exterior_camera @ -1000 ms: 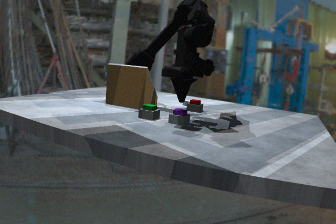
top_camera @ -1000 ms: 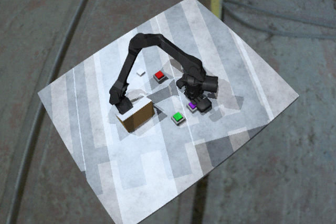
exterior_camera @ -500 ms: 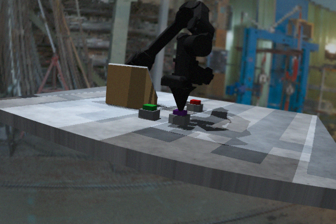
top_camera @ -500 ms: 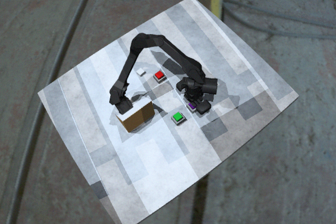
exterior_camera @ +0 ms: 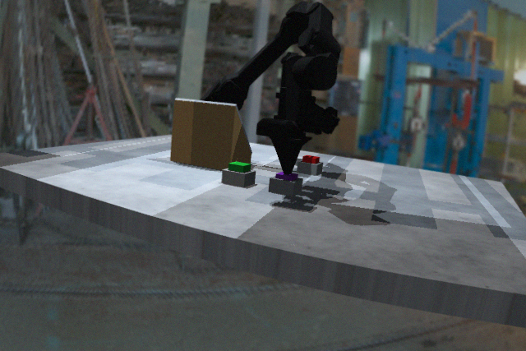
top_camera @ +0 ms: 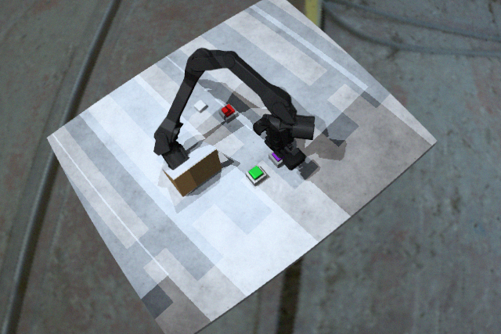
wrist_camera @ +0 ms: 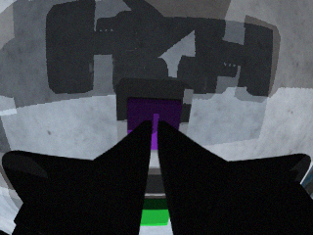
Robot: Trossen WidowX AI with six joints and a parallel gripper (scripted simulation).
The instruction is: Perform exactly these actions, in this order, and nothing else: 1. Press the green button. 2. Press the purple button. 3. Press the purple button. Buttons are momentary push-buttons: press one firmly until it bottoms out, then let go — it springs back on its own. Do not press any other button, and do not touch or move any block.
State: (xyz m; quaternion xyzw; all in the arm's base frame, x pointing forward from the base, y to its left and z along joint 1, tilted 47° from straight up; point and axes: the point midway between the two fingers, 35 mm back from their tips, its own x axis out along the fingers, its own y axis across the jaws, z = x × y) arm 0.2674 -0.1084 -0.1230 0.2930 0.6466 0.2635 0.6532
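Now: gripper tip 1 cm above the purple button. Round my gripper tip: green button (10 cm behind); red button (24 cm to the left, 2 cm behind); small white block (32 cm to the left, 8 cm behind, 2 cm below).
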